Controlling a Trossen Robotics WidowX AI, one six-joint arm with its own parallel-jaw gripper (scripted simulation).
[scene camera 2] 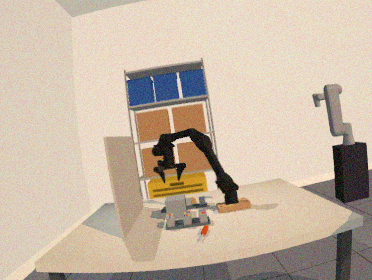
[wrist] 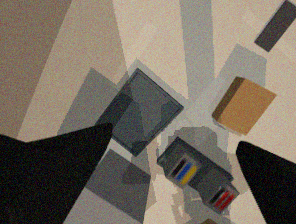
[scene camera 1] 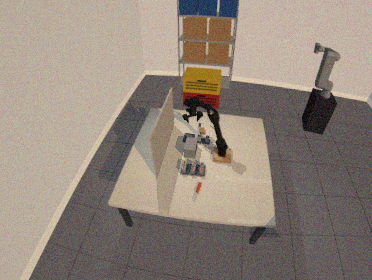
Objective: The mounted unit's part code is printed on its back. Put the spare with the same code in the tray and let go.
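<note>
A tan box and a tall beige panel are visible. My gripper holds nothing and is open.
</note>
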